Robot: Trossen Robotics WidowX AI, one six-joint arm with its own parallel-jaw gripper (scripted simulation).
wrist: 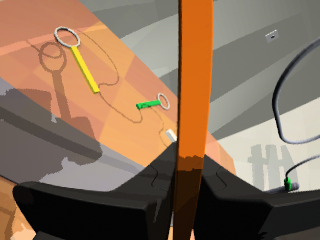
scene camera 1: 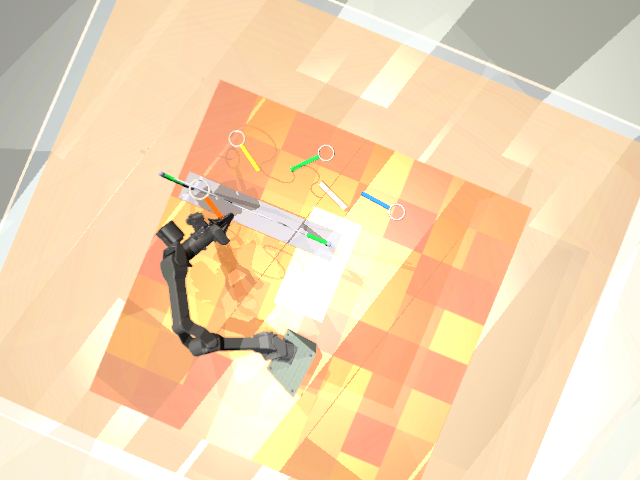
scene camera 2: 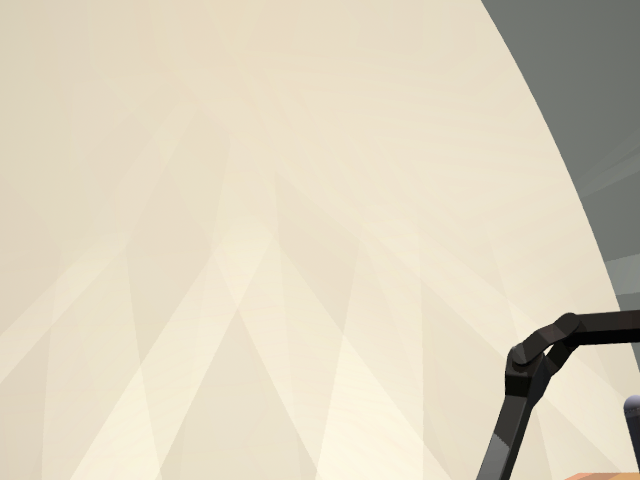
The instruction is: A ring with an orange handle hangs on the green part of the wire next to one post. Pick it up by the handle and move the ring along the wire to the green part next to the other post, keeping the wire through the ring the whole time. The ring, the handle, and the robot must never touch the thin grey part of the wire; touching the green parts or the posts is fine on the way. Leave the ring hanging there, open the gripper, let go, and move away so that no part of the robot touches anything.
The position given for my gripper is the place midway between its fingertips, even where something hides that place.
I see my gripper (scene camera 1: pixel 232 213).
My gripper also shows in the wrist view (wrist: pixel 180 149).
